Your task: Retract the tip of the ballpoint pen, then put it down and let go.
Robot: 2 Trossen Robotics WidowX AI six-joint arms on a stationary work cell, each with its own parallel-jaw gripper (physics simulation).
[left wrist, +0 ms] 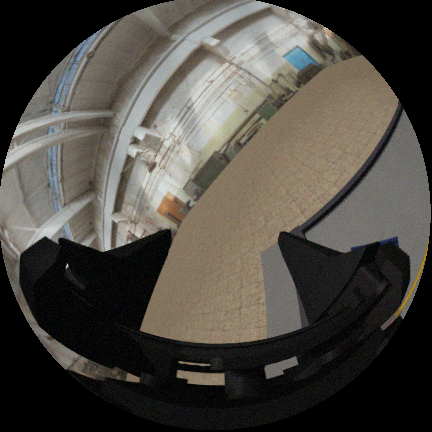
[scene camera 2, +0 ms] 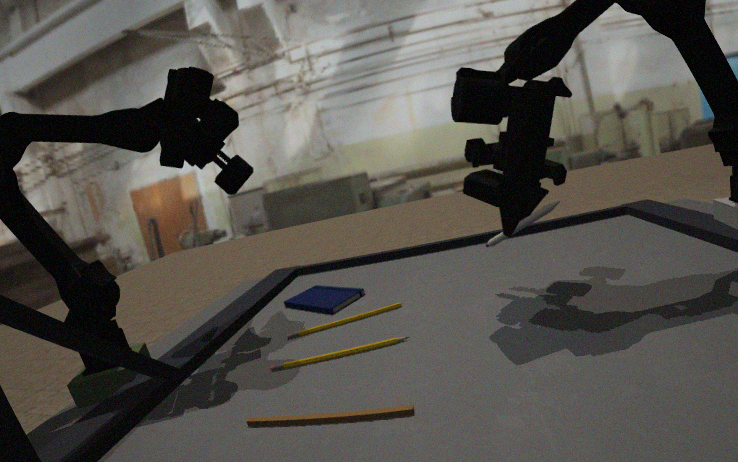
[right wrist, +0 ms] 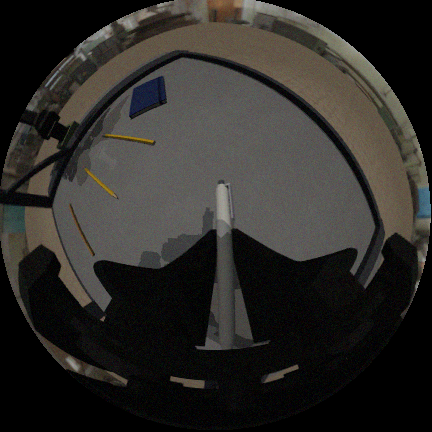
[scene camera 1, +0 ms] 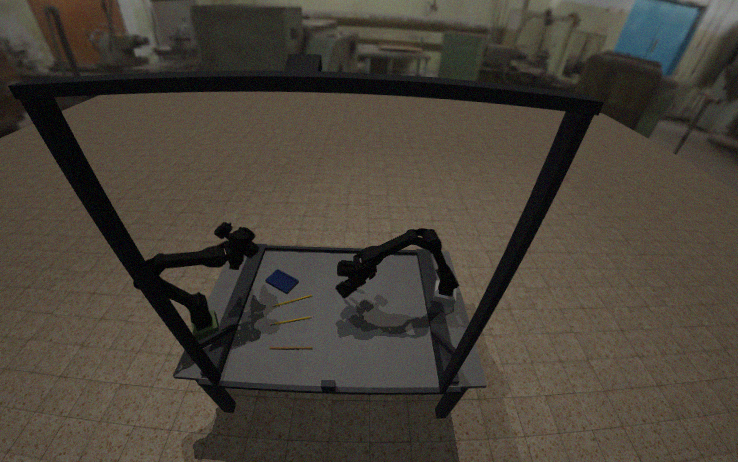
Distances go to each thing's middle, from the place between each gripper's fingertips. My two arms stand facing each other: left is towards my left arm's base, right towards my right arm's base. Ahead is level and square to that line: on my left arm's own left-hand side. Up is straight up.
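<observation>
Green mount [scene camera 2: 85, 390]: from my right hand, 640 mm to the left, 70 mm below, 60 mm behind. Right gripper: 90 mm above the blue notebook [scene camera 2: 322, 299], 160 mm short of it, 320 mm to the right of it.
Green mount: from my left hand, 300 mm below, 260 mm behind, 180 mm to the left. Left hand: 320 mm above the blue notebook, 40 mm past it, 140 mm to the left of it.
</observation>
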